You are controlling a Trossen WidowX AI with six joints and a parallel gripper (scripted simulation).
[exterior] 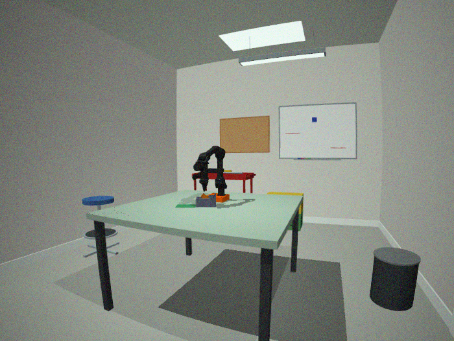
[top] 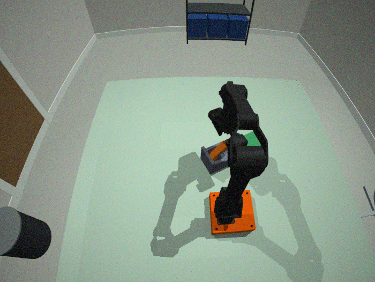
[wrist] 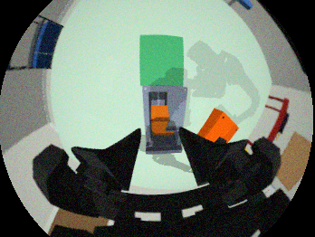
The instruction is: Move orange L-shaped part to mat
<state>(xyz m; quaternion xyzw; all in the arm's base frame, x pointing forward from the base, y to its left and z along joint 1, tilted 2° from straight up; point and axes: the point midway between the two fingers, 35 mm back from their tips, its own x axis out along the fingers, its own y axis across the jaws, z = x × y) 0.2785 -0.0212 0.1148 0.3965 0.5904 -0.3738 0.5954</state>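
The orange L-shaped part lies 8 cm below my gripper tip, 3 cm behind it and 2 cm to the left of it. From my gripper tip the other things lie so: green mat (14 cm to the right, 13 cm below, 4 cm ahead).
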